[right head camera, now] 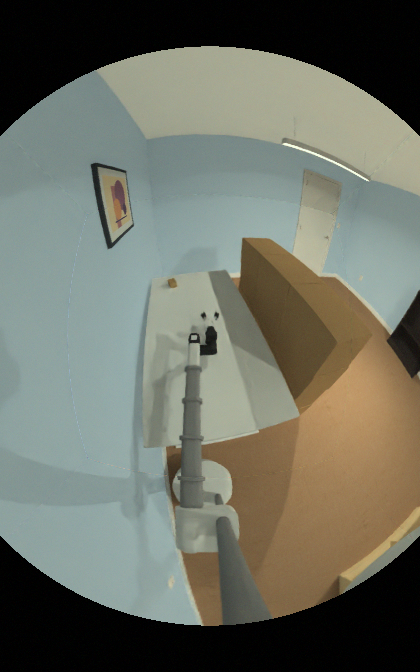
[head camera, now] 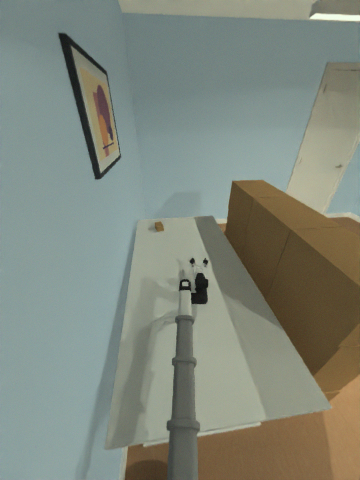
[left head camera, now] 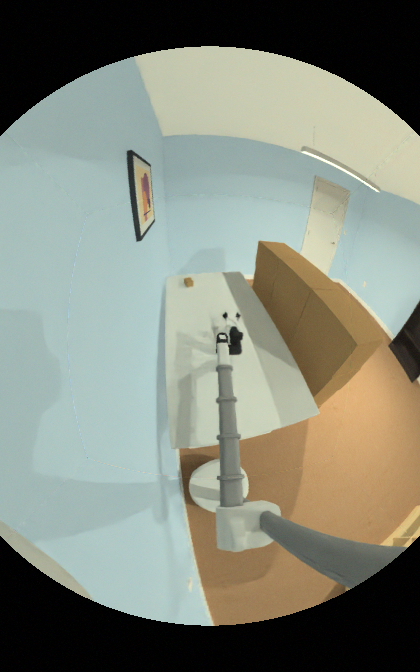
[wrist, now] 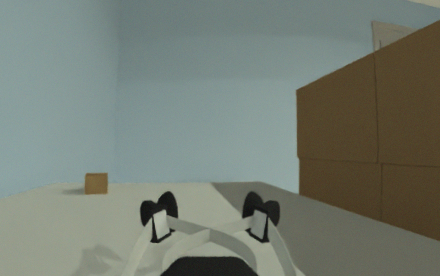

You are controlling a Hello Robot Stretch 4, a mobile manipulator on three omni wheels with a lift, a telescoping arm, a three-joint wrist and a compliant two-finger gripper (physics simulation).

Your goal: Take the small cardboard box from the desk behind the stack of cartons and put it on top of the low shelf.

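Pixels of known places: gripper, fingertip midpoint: [head camera: 198,259] [left head camera: 230,312] [wrist: 210,208]; robot's base, link origin: [left head camera: 217,484].
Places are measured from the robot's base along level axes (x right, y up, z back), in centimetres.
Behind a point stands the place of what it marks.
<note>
The small cardboard box [head camera: 159,227] @[y 73.3, x -23.3, z -149.2 cm] [left head camera: 188,282] @[y 73.3, x -23.5, z -149.1 cm] [right head camera: 172,283] [wrist: 96,184] @[y 71.9, x -22.6, z -149.5 cm] sits near the far left corner of the white desk [head camera: 165,260] @[y 69.2, x -14.2, z -109.4 cm] [left head camera: 195,305] @[y 69.2, x -16.1, z -120.5 cm] [right head camera: 172,310] [wrist: 150,192] @[y 69.2, x -8.8, z -154.6 cm]. My gripper [head camera: 199,261] @[y 76.1, x 8.6, z -103.2 cm] [left head camera: 232,315] @[y 76.1, x 8.6, z -103.2 cm] [right head camera: 210,315] [wrist: 210,208] @[y 76.1, x 8.6, z -103.2 cm] is open, with nothing between its fingertips. It is over the middle of the desk, nearer to me than the box and to the right of it. The stack of cartons [head camera: 295,260] @[y 93.2, x 55.0, z -82.8 cm] [left head camera: 305,320] @[y 85.1, x 54.5, z -86.6 cm] [right head camera: 290,315] [wrist: 360,130] @[y 86.4, x 46.8, z -143.6 cm] stands along the desk's right side. Part of a light wooden piece [right head camera: 375,562], possibly the low shelf, shows at the lower right of the right head camera view.
A blue wall with a framed picture [head camera: 95,107] @[y 156.9, x -40.6, z -107.5 cm] [left head camera: 142,195] @[y 151.7, x -40.8, z -109.3 cm] [right head camera: 114,202] runs along the desk's left side. Another wall stands behind the desk's far end. A dark object [left head camera: 410,345] @[y 24.3, x 332.3, z -107.9 cm] [right head camera: 409,340] is at the right edge, beyond the brown floor [left head camera: 360,450] @[y -2.8, x 143.6, z 0.3 cm] [right head camera: 340,450].
</note>
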